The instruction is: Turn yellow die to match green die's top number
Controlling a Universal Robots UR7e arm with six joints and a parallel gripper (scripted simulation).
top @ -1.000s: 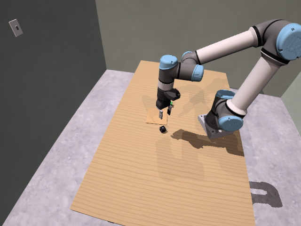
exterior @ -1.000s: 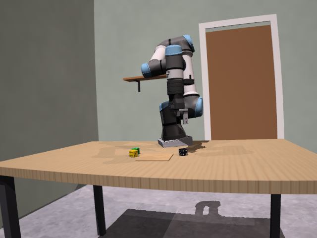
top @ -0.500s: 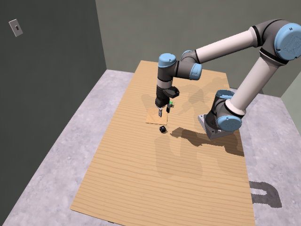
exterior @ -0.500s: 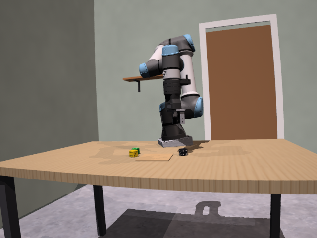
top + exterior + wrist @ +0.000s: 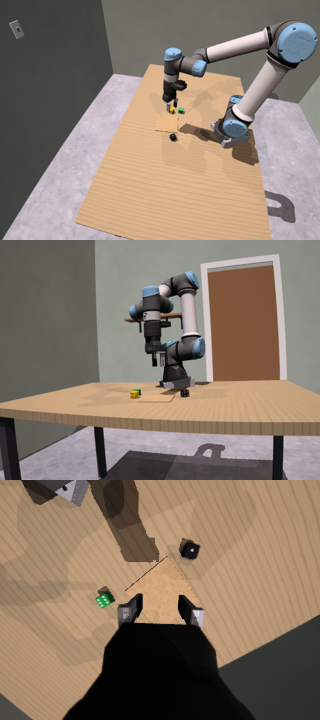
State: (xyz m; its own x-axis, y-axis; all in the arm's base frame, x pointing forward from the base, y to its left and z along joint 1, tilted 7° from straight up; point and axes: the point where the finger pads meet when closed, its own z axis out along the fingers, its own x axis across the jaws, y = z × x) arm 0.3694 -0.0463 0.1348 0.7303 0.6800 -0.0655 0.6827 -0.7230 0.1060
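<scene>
Right now the yellow die is 10 mm behind my hand, 120 mm to the right of it and 140 mm below it. Round my hand: tan mat (20 mm ahead, 10 mm to the right, 160 mm below); green die (80 mm behind, 120 mm to the right, 140 mm below); black die (10 mm behind, 110 mm to the left, 140 mm below).
</scene>
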